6 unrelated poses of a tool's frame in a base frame.
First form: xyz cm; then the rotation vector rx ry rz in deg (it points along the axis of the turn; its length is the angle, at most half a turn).
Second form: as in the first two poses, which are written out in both.
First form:
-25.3 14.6 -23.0 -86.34 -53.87 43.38
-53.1 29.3 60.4 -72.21 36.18 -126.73
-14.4 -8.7 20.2 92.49 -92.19 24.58
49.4 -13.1 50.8 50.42 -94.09 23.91
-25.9 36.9 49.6 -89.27 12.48 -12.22
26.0 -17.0 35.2 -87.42 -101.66 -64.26
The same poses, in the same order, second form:
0.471 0.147 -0.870 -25.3; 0.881 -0.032 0.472 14.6; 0.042 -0.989 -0.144 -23.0; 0 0 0 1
-0.437 0.202 0.876 -53.1; -0.634 -0.760 -0.141 29.3; 0.638 -0.618 0.460 60.4; 0 0 0 1
0.134 -0.947 -0.292 -14.4; -0.676 0.128 -0.726 -8.7; 0.725 0.294 -0.623 20.2; 0 0 0 1
-0.049 -0.734 -0.677 49.4; -0.322 0.653 -0.685 -13.1; 0.946 0.184 -0.268 50.8; 0 0 0 1
0.963 -0.003 0.271 -25.9; -0.271 0.002 0.963 36.9; -0.003 -1.000 0.002 49.6; 0 0 0 1
-0.213 0.970 0.116 26.0; 0.521 0.013 0.854 -17.0; 0.827 0.242 -0.508 35.2; 0 0 0 1

